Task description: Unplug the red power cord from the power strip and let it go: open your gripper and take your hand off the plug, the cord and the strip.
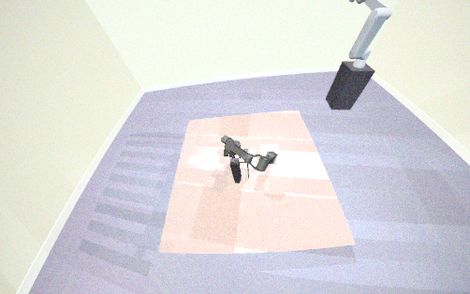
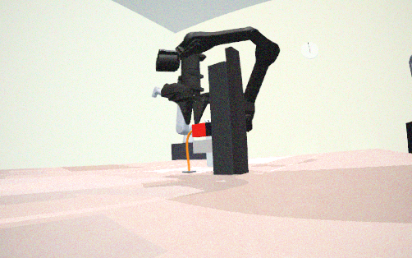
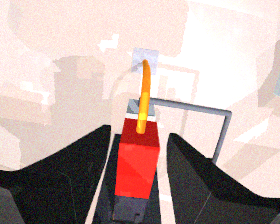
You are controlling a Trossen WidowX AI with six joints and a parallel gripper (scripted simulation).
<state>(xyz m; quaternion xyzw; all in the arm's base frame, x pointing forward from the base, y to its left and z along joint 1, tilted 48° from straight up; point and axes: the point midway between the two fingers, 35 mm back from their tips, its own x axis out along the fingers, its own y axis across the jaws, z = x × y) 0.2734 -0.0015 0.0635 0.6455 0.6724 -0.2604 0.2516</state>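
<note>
Right now the red plug is 50 mm to the left of my gripper tip and 10 mm below it.
</note>
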